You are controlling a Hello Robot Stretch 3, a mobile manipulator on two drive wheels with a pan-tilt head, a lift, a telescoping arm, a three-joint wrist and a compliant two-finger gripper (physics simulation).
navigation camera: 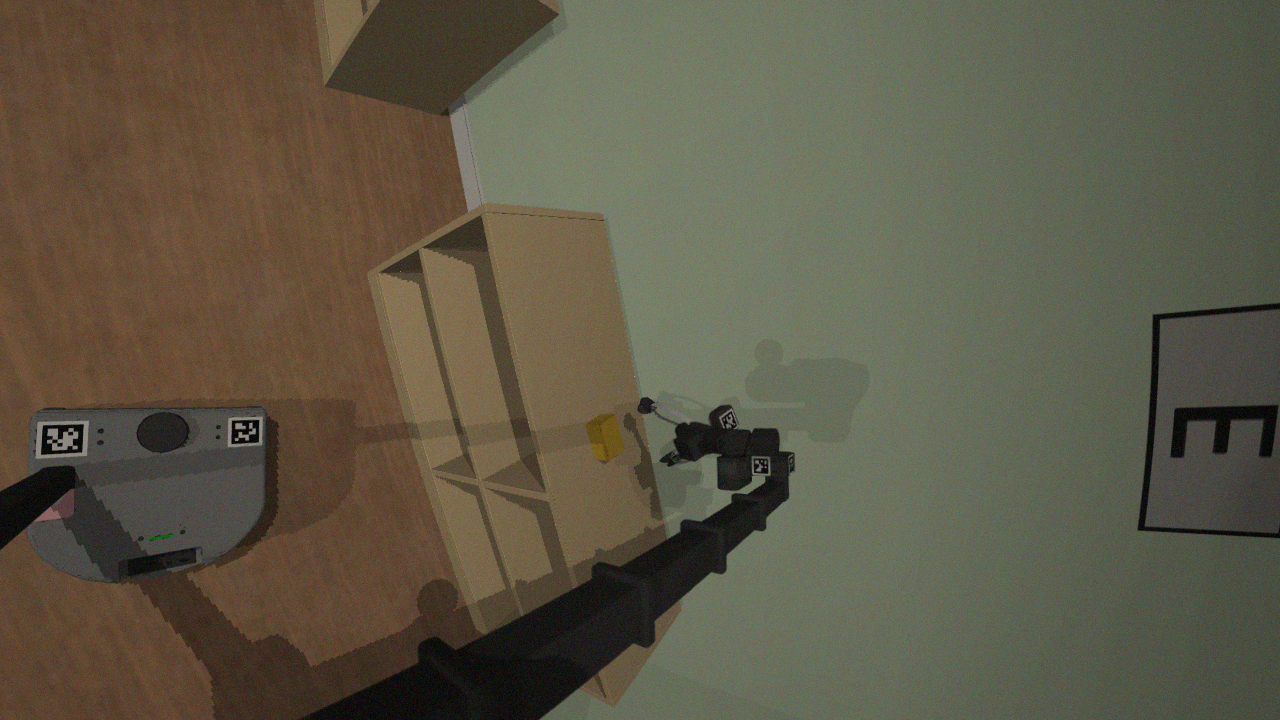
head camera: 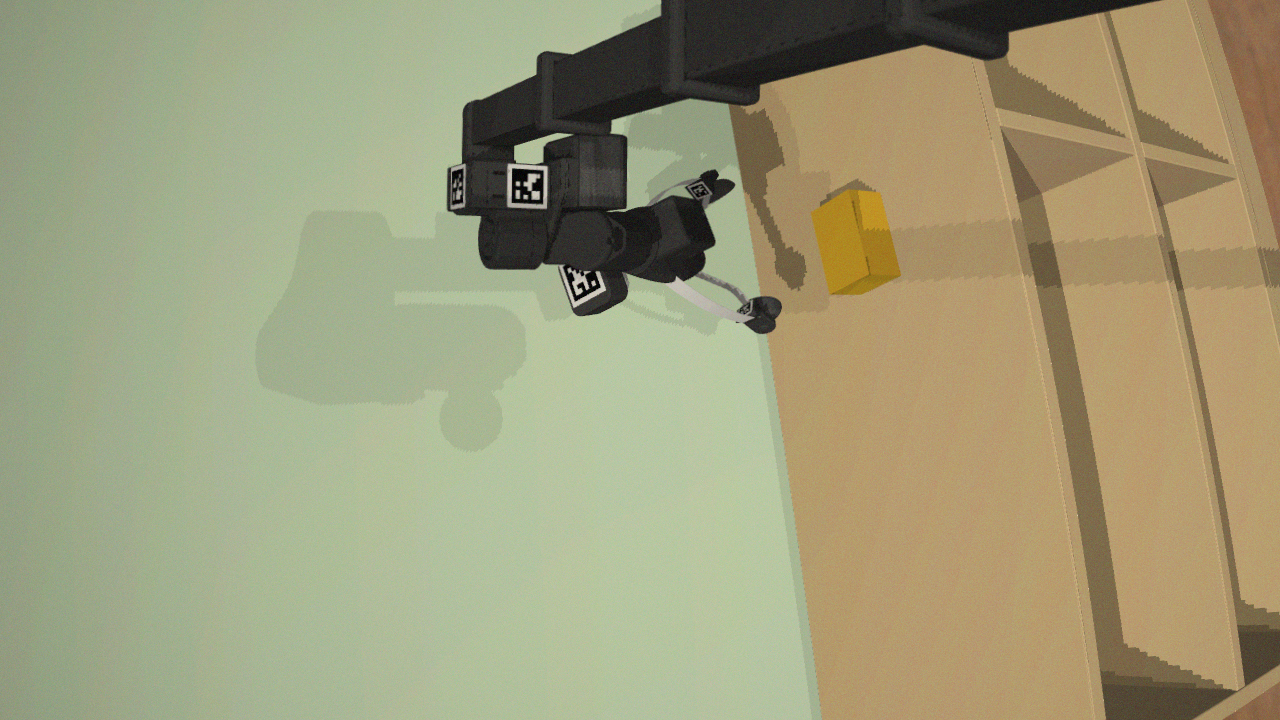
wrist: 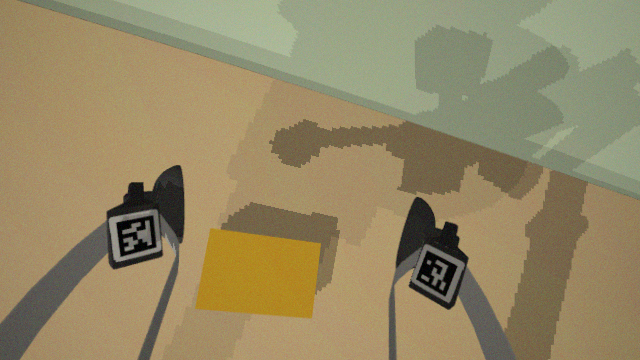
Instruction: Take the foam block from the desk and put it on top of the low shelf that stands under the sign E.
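Pixels of known places: gripper, fingertip midpoint: point(navigation camera: 653, 431) point(head camera: 746, 251); robot's base, link origin: point(navigation camera: 164, 430).
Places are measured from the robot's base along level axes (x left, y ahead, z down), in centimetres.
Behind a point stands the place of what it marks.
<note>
The yellow foam block point(head camera: 856, 243) @[z -65.6, x -70.9, y -3.1 cm] point(navigation camera: 605, 437) @[z -65.5, x -70.9, y -3.0 cm] point(wrist: 258, 274) rests on the top board of the low wooden shelf point(head camera: 930, 447) @[z -61.0, x -64.3, y 16.5 cm] point(navigation camera: 554, 313) @[z -61.0, x -59.8, y 24.4 cm] point(wrist: 100, 125), apart from the gripper. The sign E point(navigation camera: 1199, 358) @[z -171.3, x -94.3, y 8.3 cm] hangs on the wall above this shelf in the navigation view. My gripper point(head camera: 740, 249) @[z -73.8, x -77.9, y -2.1 cm] point(navigation camera: 657, 431) @[z -73.8, x -77.9, y -2.1 cm] point(wrist: 297, 207) @[z -73.8, x -77.9, y -2.1 cm] is open and empty, raised above the shelf's wall-side edge. In the wrist view its fingers stand wide apart, with the block lower down and between their lines. The desk does not show in these views.
The green wall point(head camera: 358, 537) @[z -109.8, x -89.5, y 25.3 cm] point(navigation camera: 895, 223) @[z -126.2, x -85.8, y 37.5 cm] runs along the shelf's back edge. My telescoping arm point(head camera: 805, 49) @[z -106.0, x -31.9, y -8.5 cm] point(navigation camera: 572, 617) @[z -105.8, x -19.2, y -8.3 cm] reaches over the shelf. A second wooden unit point(navigation camera: 438, 53) @[z -29.5, x -43.3, y 101.0 cm] stands along the wall at the top of the navigation view. My base point(navigation camera: 205, 492) @[z -16.0, x -6.5, y -11.7 cm] is on the wood floor before the shelf.
</note>
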